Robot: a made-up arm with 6 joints.
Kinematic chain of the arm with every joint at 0, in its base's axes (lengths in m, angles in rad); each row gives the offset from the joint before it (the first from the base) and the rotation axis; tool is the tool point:
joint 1: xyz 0 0 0.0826 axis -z
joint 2: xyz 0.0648 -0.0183 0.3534 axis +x
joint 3: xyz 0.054 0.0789 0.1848 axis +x
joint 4: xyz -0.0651 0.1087 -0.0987 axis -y
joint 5: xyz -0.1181 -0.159 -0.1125 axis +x
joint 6: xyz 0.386 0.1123 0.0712 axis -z
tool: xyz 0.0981 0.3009 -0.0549
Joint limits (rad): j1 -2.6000..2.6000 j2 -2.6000..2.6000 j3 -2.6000..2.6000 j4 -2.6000..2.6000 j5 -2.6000..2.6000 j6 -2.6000..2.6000
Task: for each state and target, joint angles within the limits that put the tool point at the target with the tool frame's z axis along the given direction. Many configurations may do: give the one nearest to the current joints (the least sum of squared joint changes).
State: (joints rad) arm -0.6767 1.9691 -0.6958 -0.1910 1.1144 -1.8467
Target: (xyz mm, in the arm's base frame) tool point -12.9 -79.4 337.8 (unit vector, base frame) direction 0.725 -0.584 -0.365
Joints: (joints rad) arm -0.2558 1.9060 -0.5731 -0.7121 0.5600 -2.3116
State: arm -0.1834 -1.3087 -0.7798 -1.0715 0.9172 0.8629
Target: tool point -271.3 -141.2 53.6 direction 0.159 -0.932 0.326
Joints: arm 0.5893 -0.6159 -0.1916 -1.9653 0.7895 1.0563
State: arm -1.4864 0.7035 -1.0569 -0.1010 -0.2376 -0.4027
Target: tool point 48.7 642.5 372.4 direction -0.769 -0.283 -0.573
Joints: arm -1.6292 0.0508 -0.9912 0.6769 -1.1816 -0.0356
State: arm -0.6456 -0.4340 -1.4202 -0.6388 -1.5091 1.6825
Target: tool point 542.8 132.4 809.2 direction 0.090 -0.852 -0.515
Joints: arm -0.0242 -0.8350 -1.9824 -0.3104 -1.3417 1.8355
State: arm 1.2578 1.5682 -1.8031 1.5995 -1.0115 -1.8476
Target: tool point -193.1 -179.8 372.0 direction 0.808 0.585 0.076
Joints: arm 1.8402 1.5642 -1.4620 1.5553 -0.6782 -1.8783
